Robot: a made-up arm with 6 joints.
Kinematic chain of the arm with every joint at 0, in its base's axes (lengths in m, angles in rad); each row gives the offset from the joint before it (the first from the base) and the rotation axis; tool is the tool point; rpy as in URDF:
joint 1: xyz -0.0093 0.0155 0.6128 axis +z
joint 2: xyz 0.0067 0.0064 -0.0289 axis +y
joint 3: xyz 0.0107 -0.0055 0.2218 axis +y
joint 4: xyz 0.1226 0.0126 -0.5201 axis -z
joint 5: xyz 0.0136 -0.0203 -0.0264 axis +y
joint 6: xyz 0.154 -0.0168 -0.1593 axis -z
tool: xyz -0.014 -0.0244 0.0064 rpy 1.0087 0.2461 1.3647
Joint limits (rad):
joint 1: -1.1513..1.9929
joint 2: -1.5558..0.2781
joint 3: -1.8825..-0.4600
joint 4: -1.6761..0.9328
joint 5: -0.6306..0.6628
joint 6: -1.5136..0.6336
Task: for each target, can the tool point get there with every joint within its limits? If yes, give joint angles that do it. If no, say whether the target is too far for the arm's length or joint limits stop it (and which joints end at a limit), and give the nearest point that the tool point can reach.
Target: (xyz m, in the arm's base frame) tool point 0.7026 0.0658 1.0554
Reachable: yes | joints -0.1996 0.0124 -1.6227 -1.3754 -0.1316 -0.7676
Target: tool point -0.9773 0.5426 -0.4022
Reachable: no: too far | nearest point -0.3662 0.4000 0.1671 | short by 0.847 m
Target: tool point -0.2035 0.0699 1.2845
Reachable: yes | joints 1.2903 -1.3624 -1.1418 -1.4092 -0.3509 -0.1409
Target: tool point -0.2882 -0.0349 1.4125
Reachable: yes | joints 0.4644 -1.2502 -1.5619 -0.6686 -0.0848 -0.8141
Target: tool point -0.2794 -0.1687 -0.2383
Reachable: no: joint limits stop it (at a limit: joint 1, joint 2, joint 3, joint 4, joint 5) | nearest point 0.0614 -0.2997 0.0568 | short by 0.469 m
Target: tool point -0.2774 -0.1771 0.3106
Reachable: no: joint limits stop it (at a limit: joint 1, joint 2, joint 3, joint 4, joint 5) | nearest point -0.0425 -0.4209 0.2613 | short by 0.342 m
